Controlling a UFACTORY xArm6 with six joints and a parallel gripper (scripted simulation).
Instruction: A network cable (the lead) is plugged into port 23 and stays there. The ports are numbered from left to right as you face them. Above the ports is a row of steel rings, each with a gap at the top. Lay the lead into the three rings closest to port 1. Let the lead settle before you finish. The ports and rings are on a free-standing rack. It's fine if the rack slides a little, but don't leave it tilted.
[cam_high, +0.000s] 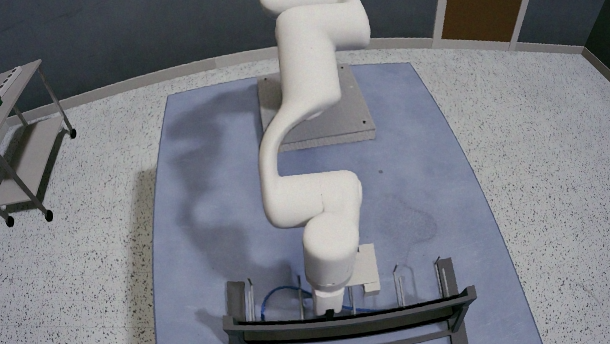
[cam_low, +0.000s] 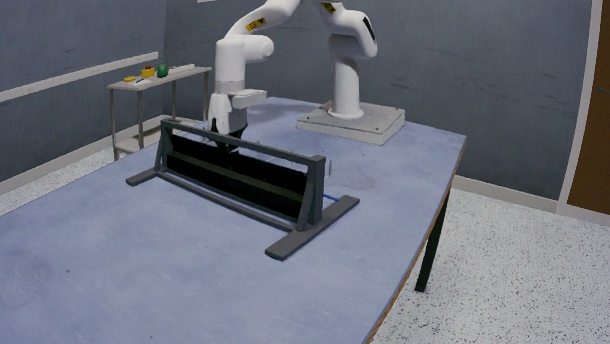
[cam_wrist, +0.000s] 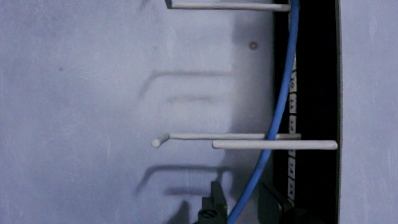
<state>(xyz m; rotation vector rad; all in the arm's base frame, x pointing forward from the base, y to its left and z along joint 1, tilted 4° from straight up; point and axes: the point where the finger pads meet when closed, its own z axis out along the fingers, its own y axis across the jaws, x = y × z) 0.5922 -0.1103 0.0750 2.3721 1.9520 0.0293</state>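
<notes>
The rack is 7 cm ahead of my hand, 4 cm to the left of it and 1 cm below it.
</notes>
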